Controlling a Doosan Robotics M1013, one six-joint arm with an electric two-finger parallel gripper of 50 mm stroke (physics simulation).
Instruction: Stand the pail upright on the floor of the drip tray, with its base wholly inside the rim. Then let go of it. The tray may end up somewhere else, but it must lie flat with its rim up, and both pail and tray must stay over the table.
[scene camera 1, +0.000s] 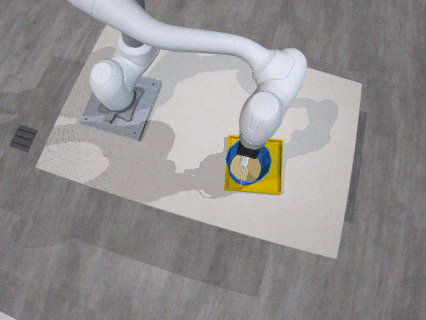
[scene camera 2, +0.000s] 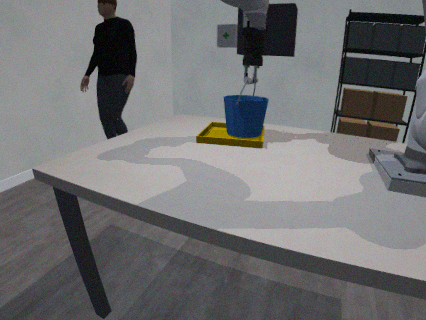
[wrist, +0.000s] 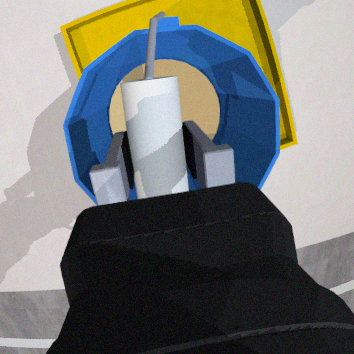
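Pixels of known places: gripper, fingertip midpoint: (scene camera 2: 250, 82) (wrist: 155, 143); arm's base, link origin: (scene camera 1: 121, 100).
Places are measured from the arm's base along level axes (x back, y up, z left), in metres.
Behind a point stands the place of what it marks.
Observation:
The blue pail (scene camera 1: 254, 173) {x -0.717, y 0.003, z -0.131 m} (scene camera 2: 246, 116) {x -0.638, y 0.065, z -0.043 m} (wrist: 250, 120) {x -0.752, y 0.080, z -0.119 m} is upright, with its beige inner floor showing from above. Its base appears inside the rim of the yellow drip tray (scene camera 1: 275, 175) {x -0.812, y -0.032, z -0.097 m} (scene camera 2: 212, 134) {x -0.789, y -0.031, z -0.051 m} (wrist: 215, 14) {x -0.750, y -0.031, z 0.009 m}, at or very close to the tray floor; whether it touches cannot be told. The pail is off-centre, toward the tray's left side in scene camera 1. The tray lies flat on the table, rim up. My gripper (scene camera 1: 244, 160) (scene camera 2: 250, 80) {x -0.653, y 0.193, z -0.107 m} (wrist: 155, 143) {x -0.653, y 0.193, z -0.107 m} is above the pail, shut on the white grip of its raised wire handle.
The pale table (scene camera 1: 310, 215) {x -1.015, y -0.035, z -0.218 m} (scene camera 2: 165, 200) {x -0.636, y -0.035, z 0.470 m} extends around the tray. The arm's grey base plate (scene camera 1: 145, 117) {x -0.150, y -0.007, z -0.042 m} (scene camera 2: 400, 175) {x -0.116, y 0.005, z 0.136 m} is on the same table. A shelf rack (scene camera 2: 385, 52) and a person (scene camera 2: 116, 55) are beyond the table.

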